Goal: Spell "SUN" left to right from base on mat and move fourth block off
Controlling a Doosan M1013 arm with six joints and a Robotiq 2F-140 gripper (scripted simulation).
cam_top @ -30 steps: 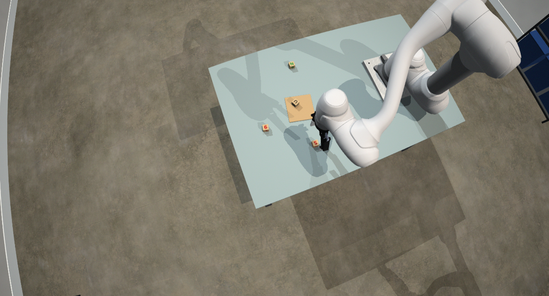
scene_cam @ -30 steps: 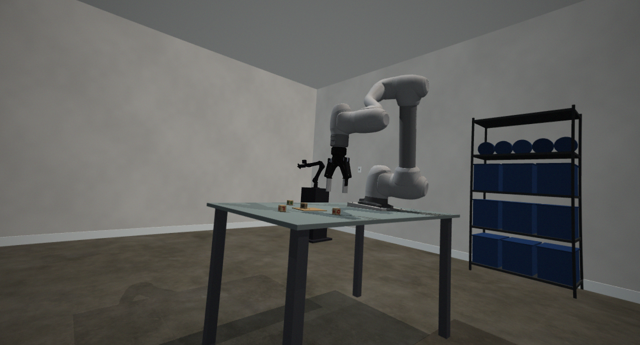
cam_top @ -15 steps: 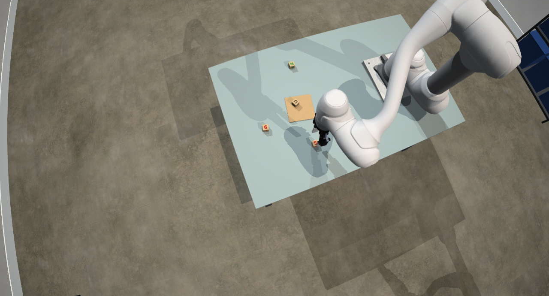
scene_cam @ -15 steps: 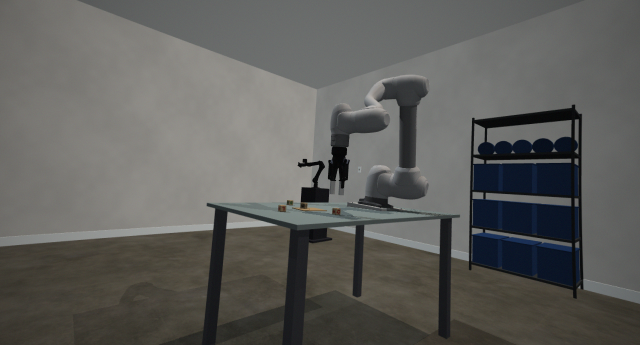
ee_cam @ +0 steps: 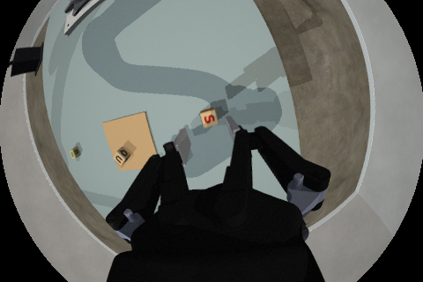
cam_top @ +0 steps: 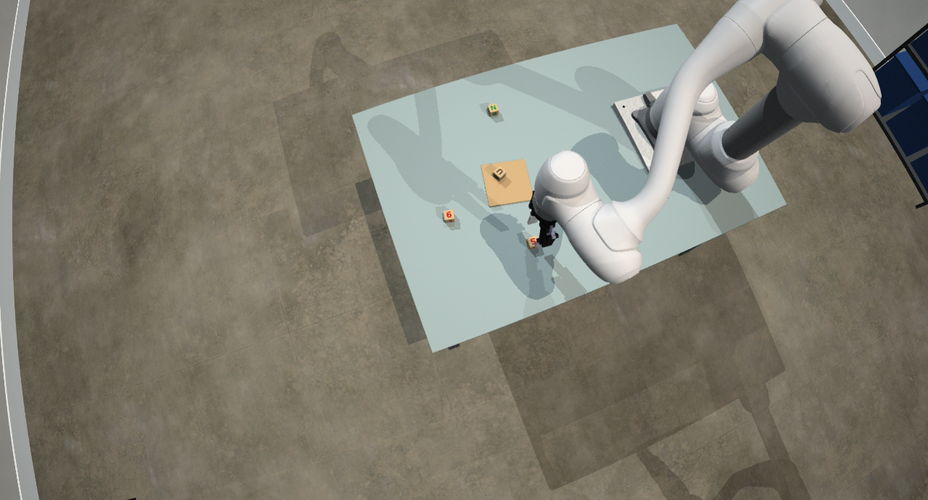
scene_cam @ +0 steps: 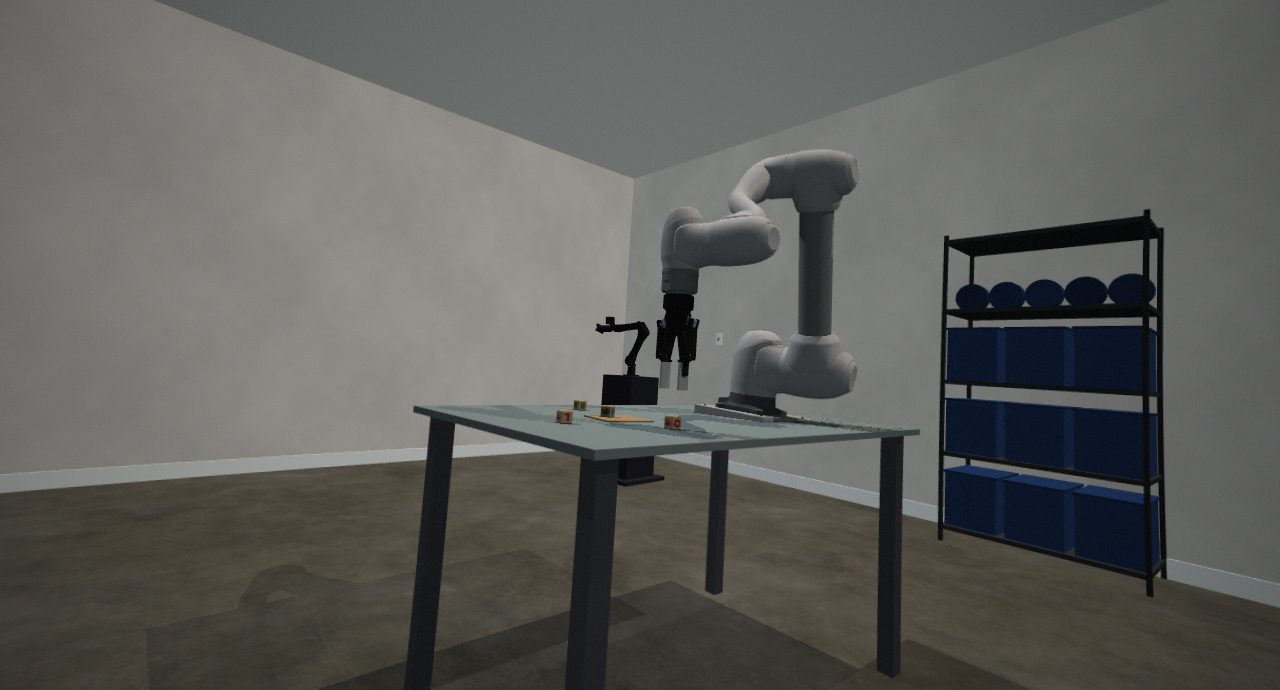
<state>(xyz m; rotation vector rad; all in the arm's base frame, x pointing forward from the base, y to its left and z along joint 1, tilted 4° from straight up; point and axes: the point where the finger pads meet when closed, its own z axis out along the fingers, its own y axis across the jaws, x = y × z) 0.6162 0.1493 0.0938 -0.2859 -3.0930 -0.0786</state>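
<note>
My gripper is now 11 cm above the S block. From my hand the other things lie so: N block 10 cm behind, 45 cm to the right, 11 cm below; mat 3 cm behind, 20 cm to the right, 12 cm below; 6 block 19 cm ahead, 18 cm to the right, 11 cm below.
</note>
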